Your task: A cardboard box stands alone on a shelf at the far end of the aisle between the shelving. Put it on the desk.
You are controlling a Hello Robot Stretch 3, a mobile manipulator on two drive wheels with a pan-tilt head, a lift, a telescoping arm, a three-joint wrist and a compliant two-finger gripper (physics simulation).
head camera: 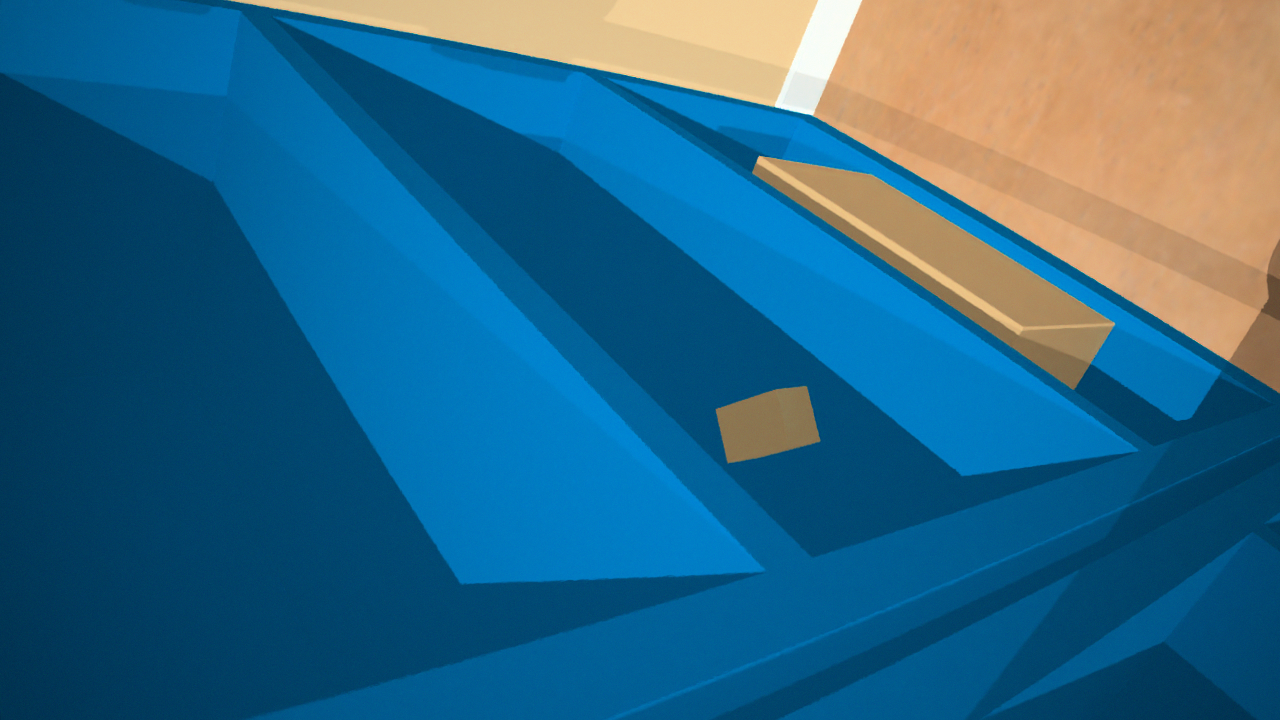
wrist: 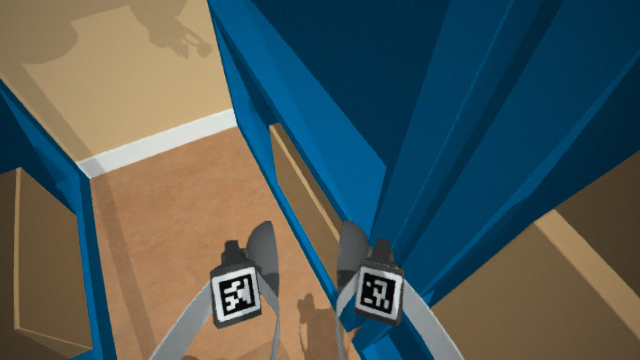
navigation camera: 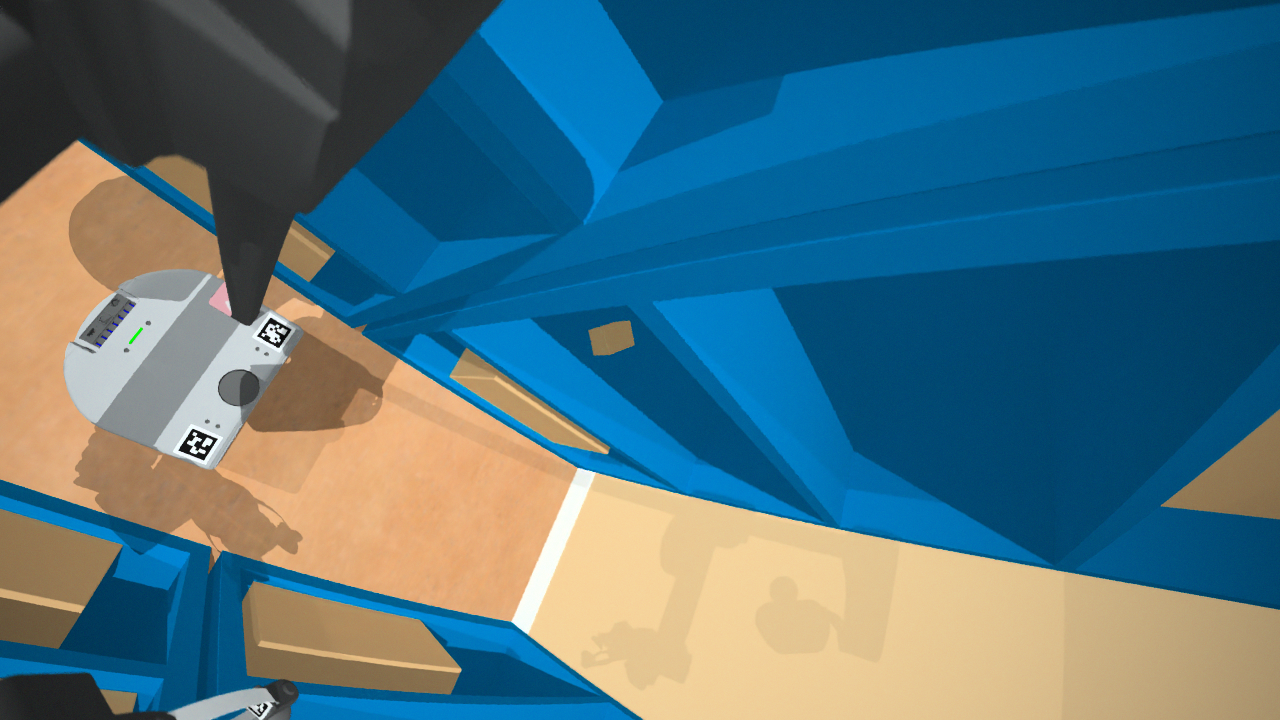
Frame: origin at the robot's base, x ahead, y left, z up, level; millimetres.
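Where they show: robot's base, origin of its link: (navigation camera: 238,383).
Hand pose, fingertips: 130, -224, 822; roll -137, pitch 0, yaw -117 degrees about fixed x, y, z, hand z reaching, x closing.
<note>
Each offset is from my fingertips to the top centre of the thing, as dx, dy, dz. "*": to the spot under its first point. Level surfaces: height alone.
A small cardboard box @(+401, +672, -238) (head camera: 768,425) (navigation camera: 611,338) stands alone on a middle shelf of the blue shelving, near that bay's upright. In the wrist view that small box does not show. My gripper (wrist: 308,246) is open, with no object between its fingertips. In the navigation view part of the gripper (navigation camera: 275,702) shows at the bottom left edge, across the aisle from the small box and well apart from it. The desk does not show in these views.
A long flat carton @(+519, +632, -475) (head camera: 939,246) (navigation camera: 528,407) (wrist: 305,200) lies on the lowest shelf below the small box. Another carton @(* +295, -158, -564) (navigation camera: 349,635) lies in the opposite shelving. My base (navigation camera: 170,358) stands on the aisle floor @(dz -821) (navigation camera: 429,501) between the shelving. A beige wall (navigation camera: 805,573) (wrist: 150,85) closes the aisle.
</note>
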